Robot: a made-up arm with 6 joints. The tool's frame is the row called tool. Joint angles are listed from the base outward. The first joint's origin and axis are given. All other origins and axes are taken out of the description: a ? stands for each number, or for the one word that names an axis. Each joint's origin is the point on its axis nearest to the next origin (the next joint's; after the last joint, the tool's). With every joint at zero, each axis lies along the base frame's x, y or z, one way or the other. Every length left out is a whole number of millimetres.
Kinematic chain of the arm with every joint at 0, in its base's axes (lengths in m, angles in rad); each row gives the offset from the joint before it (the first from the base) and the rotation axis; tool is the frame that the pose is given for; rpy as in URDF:
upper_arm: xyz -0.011 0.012 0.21 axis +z
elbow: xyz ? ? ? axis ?
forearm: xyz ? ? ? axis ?
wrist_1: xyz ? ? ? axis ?
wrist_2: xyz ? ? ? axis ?
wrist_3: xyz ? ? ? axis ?
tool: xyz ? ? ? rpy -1.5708 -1.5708 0
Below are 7 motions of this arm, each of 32 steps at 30 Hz.
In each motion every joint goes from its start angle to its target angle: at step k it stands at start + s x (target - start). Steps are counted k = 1, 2, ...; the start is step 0. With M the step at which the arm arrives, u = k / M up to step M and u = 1 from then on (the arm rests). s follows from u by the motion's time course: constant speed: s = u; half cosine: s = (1 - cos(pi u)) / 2; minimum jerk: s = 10 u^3 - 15 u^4 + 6 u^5.
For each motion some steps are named. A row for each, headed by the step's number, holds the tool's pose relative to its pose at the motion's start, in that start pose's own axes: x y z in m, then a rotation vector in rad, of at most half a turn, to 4 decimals.
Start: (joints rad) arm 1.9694 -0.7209 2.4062 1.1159 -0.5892 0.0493
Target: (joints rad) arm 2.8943 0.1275 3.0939 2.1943 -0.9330 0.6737
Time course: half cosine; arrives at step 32
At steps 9, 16, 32:
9: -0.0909 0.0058 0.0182 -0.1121 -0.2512 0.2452
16: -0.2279 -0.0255 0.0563 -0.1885 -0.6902 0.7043
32: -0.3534 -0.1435 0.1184 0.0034 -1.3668 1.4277

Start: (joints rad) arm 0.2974 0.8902 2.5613 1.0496 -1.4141 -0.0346
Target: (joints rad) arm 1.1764 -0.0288 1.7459 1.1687 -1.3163 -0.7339
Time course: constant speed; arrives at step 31
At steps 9, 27, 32:
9: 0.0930 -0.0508 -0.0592 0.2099 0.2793 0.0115
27: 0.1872 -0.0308 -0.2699 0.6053 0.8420 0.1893
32: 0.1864 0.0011 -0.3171 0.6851 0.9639 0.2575

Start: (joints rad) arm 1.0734 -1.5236 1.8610 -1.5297 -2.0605 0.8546
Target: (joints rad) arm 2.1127 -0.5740 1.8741 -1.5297 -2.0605 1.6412
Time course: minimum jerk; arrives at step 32
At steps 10, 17, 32:
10: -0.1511 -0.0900 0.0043 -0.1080 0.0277 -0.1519
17: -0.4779 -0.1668 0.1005 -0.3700 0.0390 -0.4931
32: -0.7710 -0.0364 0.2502 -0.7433 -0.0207 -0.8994

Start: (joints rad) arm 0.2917 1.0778 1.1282 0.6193 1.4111 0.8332
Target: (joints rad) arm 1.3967 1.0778 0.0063 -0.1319 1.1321 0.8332
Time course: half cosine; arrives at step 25
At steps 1, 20, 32:
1: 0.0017 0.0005 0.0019 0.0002 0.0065 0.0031
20: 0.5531 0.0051 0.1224 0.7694 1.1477 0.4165
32: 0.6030 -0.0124 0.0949 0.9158 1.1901 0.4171

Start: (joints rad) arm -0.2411 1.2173 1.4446 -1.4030 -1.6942 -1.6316
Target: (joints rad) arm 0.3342 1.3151 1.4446 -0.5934 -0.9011 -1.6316
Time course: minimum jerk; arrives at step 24
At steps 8, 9, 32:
8: -0.0041 0.0633 0.0032 0.0554 -0.0039 -0.1408
9: -0.0060 0.0832 0.0030 0.0726 -0.0141 -0.1847
32: -0.0449 0.3045 -0.0402 0.2562 -0.4034 -0.5761

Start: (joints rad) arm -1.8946 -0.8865 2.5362 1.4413 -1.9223 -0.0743
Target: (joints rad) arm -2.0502 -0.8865 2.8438 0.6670 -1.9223 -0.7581
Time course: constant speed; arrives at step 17
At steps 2, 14, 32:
2: -0.0062 -0.0005 -0.0107 0.1039 0.0778 -0.0118
14: -0.0449 0.0041 -0.0502 0.7443 0.4708 0.0394
32: -0.0541 0.0049 -0.0538 0.9047 0.5406 0.0865

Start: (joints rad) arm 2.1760 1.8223 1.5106 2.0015 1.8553 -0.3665
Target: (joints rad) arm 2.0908 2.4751 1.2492 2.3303 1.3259 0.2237
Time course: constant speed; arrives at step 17
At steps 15, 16, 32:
15: -0.1137 0.1967 0.3952 0.1755 0.1961 0.0726
16: -0.1094 0.2128 0.4215 0.1963 0.2005 0.0638
32: -0.1037 0.2291 0.4474 0.2175 0.2036 0.0529

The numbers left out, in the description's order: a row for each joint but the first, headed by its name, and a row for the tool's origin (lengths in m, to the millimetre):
elbow: xyz -0.022 0.044 0, axis +y
forearm: xyz 0.026 0 0.418, axis -y
wrist_1: xyz 0.255 0 0.019, axis -x
wrist_2: xyz 0 -0.078 0.02, axis -y
wrist_3: xyz 0.007 0 0.004, axis -x
tool: xyz 0 -0.017 0.02

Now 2 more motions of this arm.
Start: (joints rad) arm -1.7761 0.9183 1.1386 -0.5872 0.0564 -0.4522
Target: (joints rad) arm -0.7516 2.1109 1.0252 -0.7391 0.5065 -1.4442
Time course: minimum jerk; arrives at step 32
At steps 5, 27, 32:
5: -0.0290 0.0041 -0.0129 -0.0137 0.0403 0.0329
27: -0.6591 -0.5139 -0.3616 -0.7906 0.6007 0.7501
32: -0.6578 -0.5379 -0.3747 -0.8149 0.5950 0.7588

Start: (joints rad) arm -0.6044 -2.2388 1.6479 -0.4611 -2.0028 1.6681
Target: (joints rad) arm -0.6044 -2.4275 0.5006 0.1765 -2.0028 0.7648
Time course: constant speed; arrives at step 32
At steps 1, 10, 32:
1: -0.0030 0.0035 -0.0021 0.0279 0.0484 0.0103
10: -0.0296 0.0383 -0.0119 0.2765 0.4591 0.1484
32: -0.0745 0.1292 0.0335 0.7853 1.1801 0.8293

